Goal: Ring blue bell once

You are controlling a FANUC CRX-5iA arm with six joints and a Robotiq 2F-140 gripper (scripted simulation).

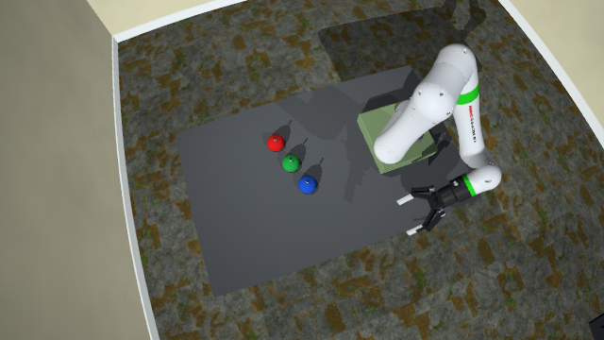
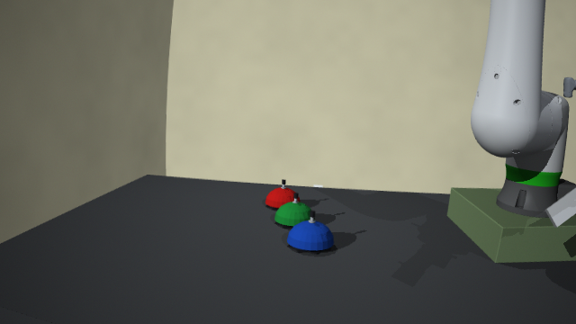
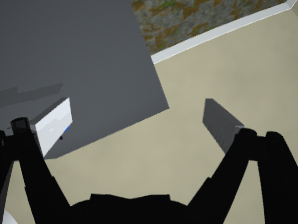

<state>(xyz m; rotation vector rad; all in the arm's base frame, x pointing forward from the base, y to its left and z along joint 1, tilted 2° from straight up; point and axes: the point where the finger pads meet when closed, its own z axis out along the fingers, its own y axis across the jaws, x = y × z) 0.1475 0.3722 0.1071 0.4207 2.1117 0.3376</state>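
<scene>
My hand is 320 mm short of the blue bell, 290 mm to the left of it and 130 mm above it. Round my hand: green bell 360 mm ahead, 410 mm to the right, 130 mm below; then red bell 410 mm ahead, 530 mm to the right, 130 mm below.
</scene>
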